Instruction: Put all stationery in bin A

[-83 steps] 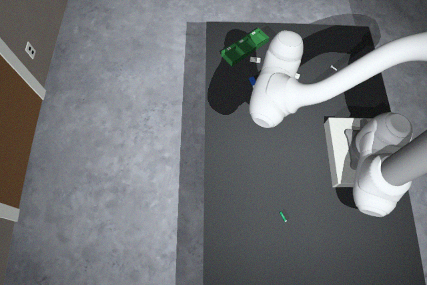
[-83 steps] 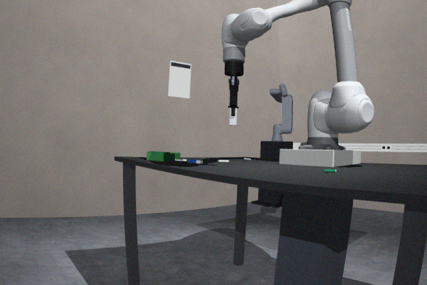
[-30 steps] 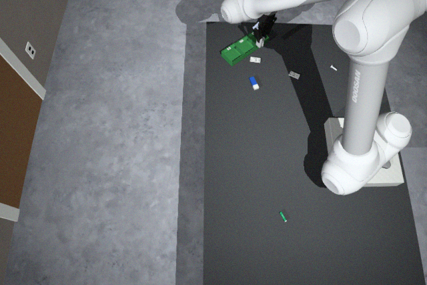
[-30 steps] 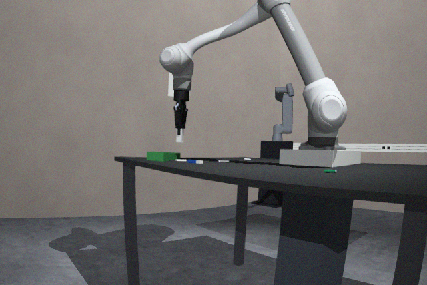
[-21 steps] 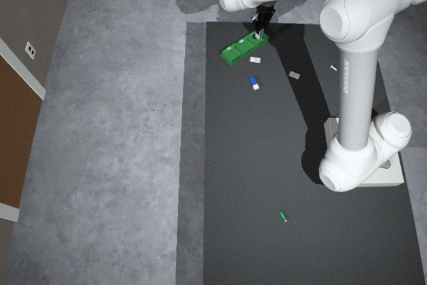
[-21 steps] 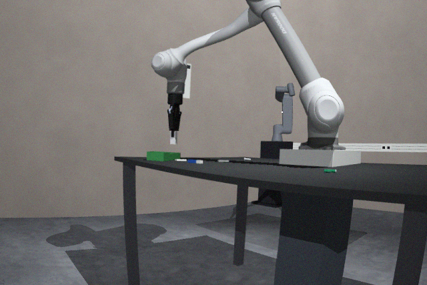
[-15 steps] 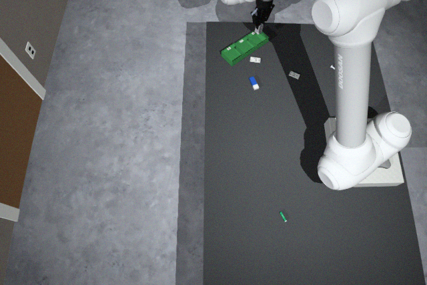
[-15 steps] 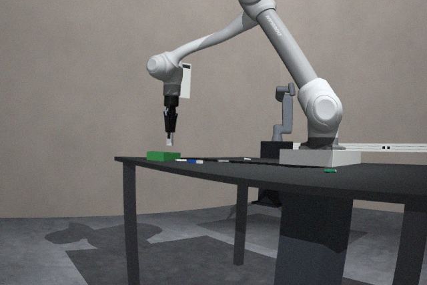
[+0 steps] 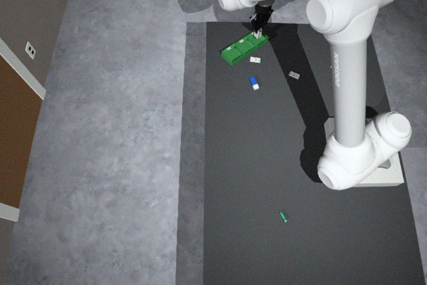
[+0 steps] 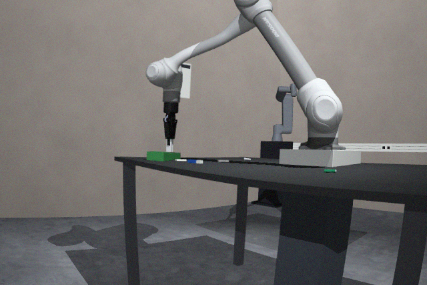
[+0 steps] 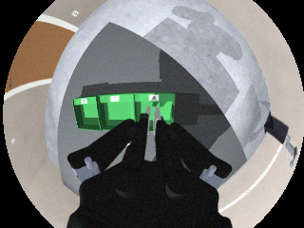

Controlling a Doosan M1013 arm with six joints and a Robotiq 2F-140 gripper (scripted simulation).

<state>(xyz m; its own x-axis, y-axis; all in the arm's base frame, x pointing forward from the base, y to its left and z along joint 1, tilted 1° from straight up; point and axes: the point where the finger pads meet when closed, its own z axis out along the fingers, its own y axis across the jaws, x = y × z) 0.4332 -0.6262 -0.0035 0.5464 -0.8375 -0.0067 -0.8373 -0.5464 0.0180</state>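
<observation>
Now: hand 6 cm short of the long green bin, 5 cm to the right of it and 5 cm above it. Also, from my hand: blue-and-white eraser: 27 cm to the left, 6 cm below, 3 cm ahead; then small white screw-like piece: 38 cm behind, 17 cm to the left, 6 cm below; then green marker-like stick: 89 cm to the left, 6 cm below, 5 cm behind.
</observation>
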